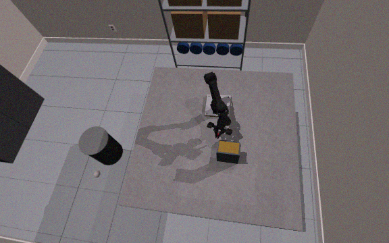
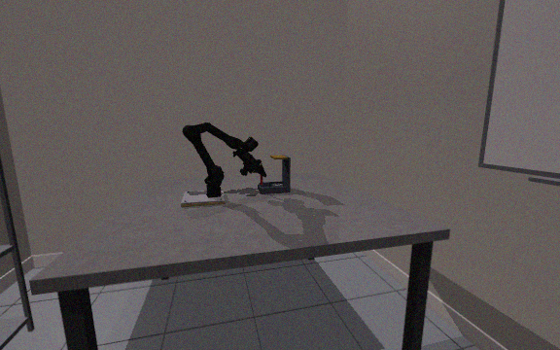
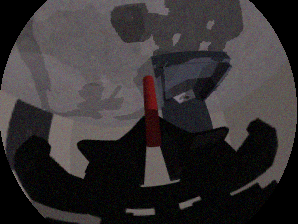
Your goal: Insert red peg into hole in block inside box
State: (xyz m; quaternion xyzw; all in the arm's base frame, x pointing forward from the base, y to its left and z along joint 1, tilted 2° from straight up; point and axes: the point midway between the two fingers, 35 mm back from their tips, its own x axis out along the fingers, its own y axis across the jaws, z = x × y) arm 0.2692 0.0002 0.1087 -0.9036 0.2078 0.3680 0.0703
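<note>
Right now my gripper tip is 160 mm short of the dark back wall and 70 mm to the right of it. Also, from my gripper tip: red peg: 20 mm behind, 10 mm to the left, 10 mm below; then yellow roof: 110 mm ahead, 100 mm above, 80 mm to the left.
</note>
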